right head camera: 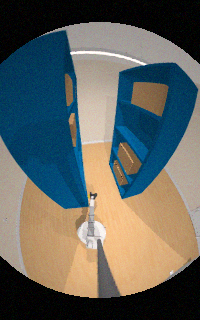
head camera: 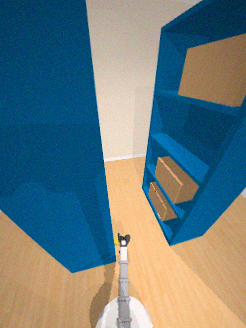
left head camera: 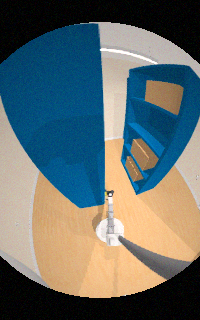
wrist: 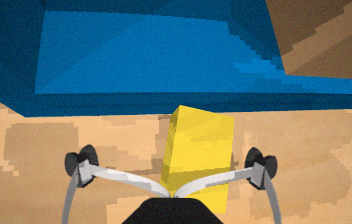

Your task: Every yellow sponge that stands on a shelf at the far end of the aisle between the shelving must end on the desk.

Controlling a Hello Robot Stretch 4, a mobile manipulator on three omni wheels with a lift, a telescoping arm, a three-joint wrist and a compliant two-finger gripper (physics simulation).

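Places are measured from the robot's base along level axes (x left, y ahead, z down), in metres.
Pixels of known places: gripper, fingertip midpoint: (head camera: 119, 243) (left head camera: 105, 194) (wrist: 171, 161).
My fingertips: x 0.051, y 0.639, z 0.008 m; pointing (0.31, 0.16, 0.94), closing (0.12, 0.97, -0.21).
Behind a point stands the place of what it marks.
A yellow sponge (wrist: 202, 142) @(x 0.072, y 0.663, z -0.018 m) (head camera: 116, 240) @(x 0.080, y 0.661, z -0.018 m) is low at the foot of the left blue shelving (head camera: 50, 100) @(x 0.190, y 0.444, z -1.481 m) (left head camera: 55, 100) @(x 0.254, y 0.430, z -1.505 m) (right head camera: 40, 125) @(x 0.207, y 0.440, z -1.399 m) (wrist: 125, 60) @(x 0.126, y 0.574, z -0.049 m), just outside its lower edge, over the wooden floor. In the wrist view it is slightly tilted, its lower part behind the finger strips. My gripper (wrist: 171, 161) @(x 0.051, y 0.639, z 0.008 m) (head camera: 124, 237) (left head camera: 110, 193) (right head camera: 93, 195) @(x 0.051, y 0.639, z 0.008 m) is open, fingertips wide apart on either side of the sponge and not touching it. How far the sponge lies below the fingertips is hard to tell. The desk does not show in these views.
The right blue shelving (head camera: 187, 107) @(x -0.747, y 1.552, z -1.251 m) (right head camera: 180, 110) @(x -0.706, y 0.645, z -1.541 m) holds brown boxes (head camera: 215, 70) @(x -0.487, y 0.857, z -1.566 m) (head camera: 172, 179) @(x -0.474, y 0.916, z -0.734 m) (head camera: 159, 202) @(x -0.455, y 0.999, z -0.258 m). Brown boxes (right head camera: 69, 90) @(x 0.187, y 0.890, z -1.546 m) (right head camera: 73, 130) @(x 0.184, y 0.877, z -1.143 m) also stand in the left shelving. The aisle floor (head camera: 127, 200) @(x -0.068, y 1.247, z 0.027 m) runs between them to a pale wall (head camera: 117, 85) @(x 0.075, y 2.383, z -1.427 m).
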